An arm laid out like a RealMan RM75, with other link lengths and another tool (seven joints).
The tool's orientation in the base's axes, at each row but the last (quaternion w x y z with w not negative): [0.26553 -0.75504 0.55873 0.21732]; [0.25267 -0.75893 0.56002 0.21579]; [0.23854 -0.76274 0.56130 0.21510]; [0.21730 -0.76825 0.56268 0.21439]
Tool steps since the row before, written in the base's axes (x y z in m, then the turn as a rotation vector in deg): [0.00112 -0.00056 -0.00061 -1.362 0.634 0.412]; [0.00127 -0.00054 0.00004 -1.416 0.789 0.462]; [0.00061 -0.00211 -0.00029 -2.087 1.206 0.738]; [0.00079 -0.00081 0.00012 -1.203 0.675 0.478]
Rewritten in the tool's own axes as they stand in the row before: [0.00110 -0.00085 0.00007 -1.102 1.092 0.136]; [0.00073 -0.00109 -0.00043 -1.263 1.099 0.196]; [0.00193 -0.00001 -0.00108 -1.927 1.602 0.270]; [0.00077 -0.00055 -0.00063 -1.126 0.924 0.101]
